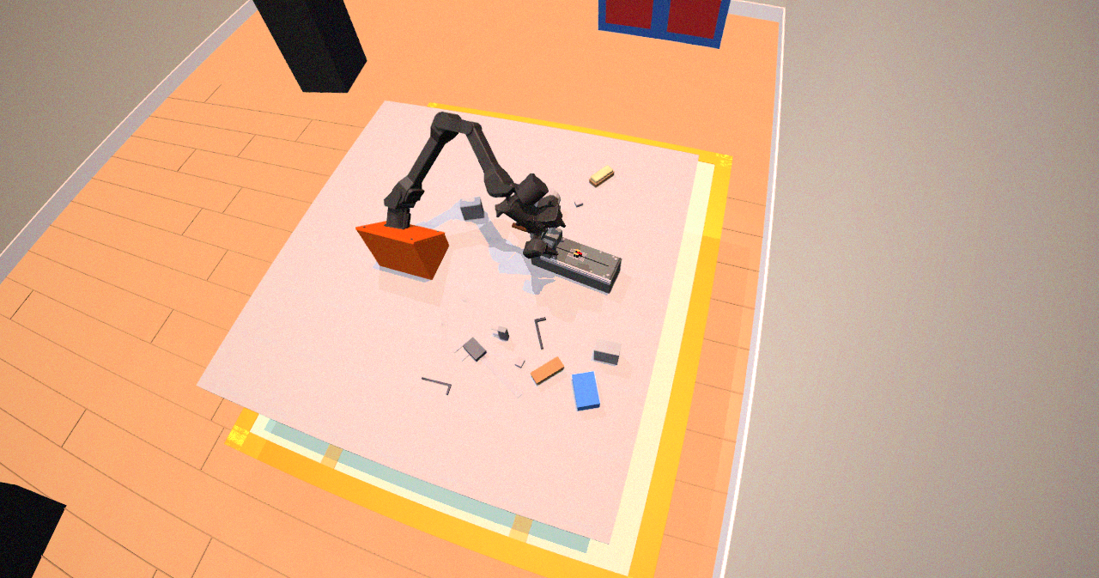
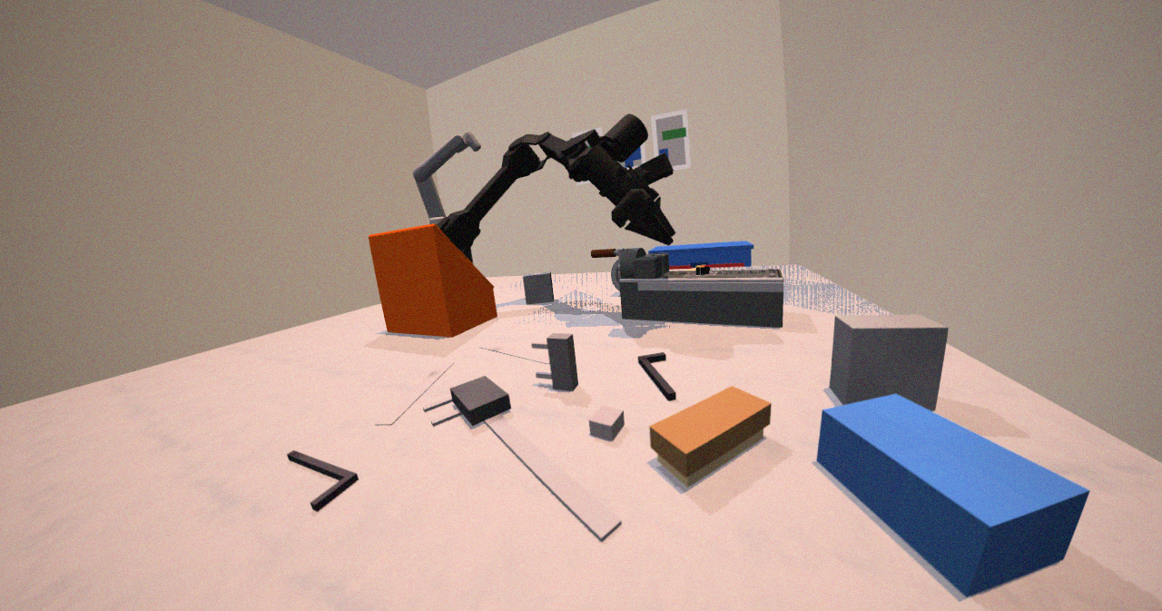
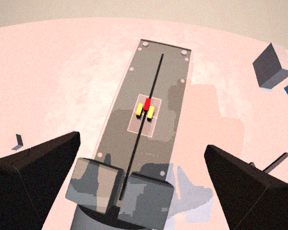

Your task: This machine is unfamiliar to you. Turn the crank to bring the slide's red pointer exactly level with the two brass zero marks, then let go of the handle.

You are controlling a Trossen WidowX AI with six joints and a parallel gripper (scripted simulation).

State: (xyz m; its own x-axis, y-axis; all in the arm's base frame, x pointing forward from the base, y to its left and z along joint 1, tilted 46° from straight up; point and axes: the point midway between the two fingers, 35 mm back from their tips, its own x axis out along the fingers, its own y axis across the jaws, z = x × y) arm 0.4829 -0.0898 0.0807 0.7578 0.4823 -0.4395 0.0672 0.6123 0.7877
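Now: gripper tip 13 cm past the crank handle, 4 cm to the right of it and 2 cm above it. Also, from my gripper tip: red pointer 5 cm ahead, 6 cm below; blue block 12 cm ahead, 39 cm to the right, 12 cm below.
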